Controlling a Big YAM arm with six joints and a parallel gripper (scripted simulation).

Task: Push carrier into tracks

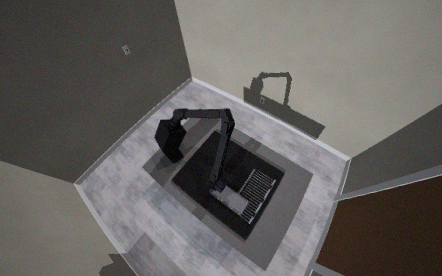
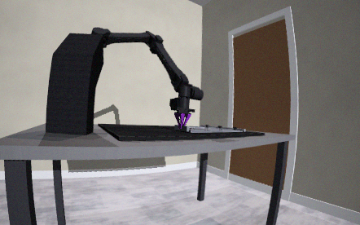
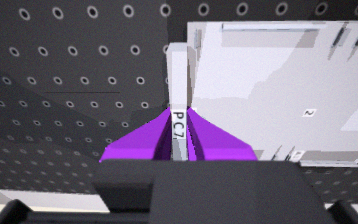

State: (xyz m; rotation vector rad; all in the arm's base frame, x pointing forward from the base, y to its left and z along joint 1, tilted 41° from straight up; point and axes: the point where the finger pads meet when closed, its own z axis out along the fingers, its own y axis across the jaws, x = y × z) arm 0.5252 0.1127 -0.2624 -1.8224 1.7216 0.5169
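The carrier PC7 lies 16 cm ahead of my hand, 2 cm to the left of it and 1 cm below it.
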